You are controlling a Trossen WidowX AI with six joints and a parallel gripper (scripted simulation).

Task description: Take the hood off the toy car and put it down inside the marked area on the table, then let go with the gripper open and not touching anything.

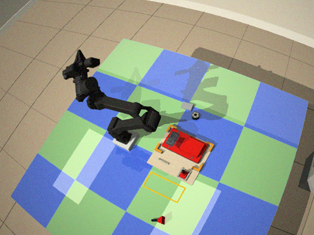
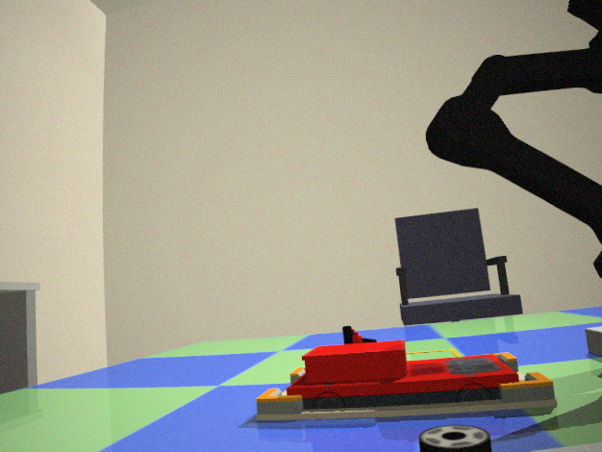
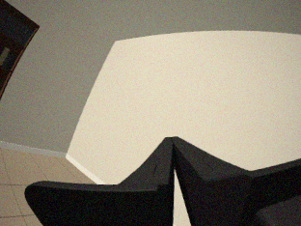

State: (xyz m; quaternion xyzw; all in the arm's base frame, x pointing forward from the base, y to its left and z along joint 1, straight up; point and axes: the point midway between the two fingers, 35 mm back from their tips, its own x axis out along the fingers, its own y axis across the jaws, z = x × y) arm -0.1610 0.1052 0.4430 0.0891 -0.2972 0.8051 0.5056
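The red hood is 52 cm ahead of my gripper tip, 6 cm to the right of it and 45 cm below it. The rest, counted from my gripper tip: black peg: 53 cm ahead, 19 cm to the right, 45 cm below; black-and-white wheel: 46 cm ahead, 12 cm to the left, 48 cm below; beige base plate: 48 cm ahead, 9 cm to the right, 48 cm below.
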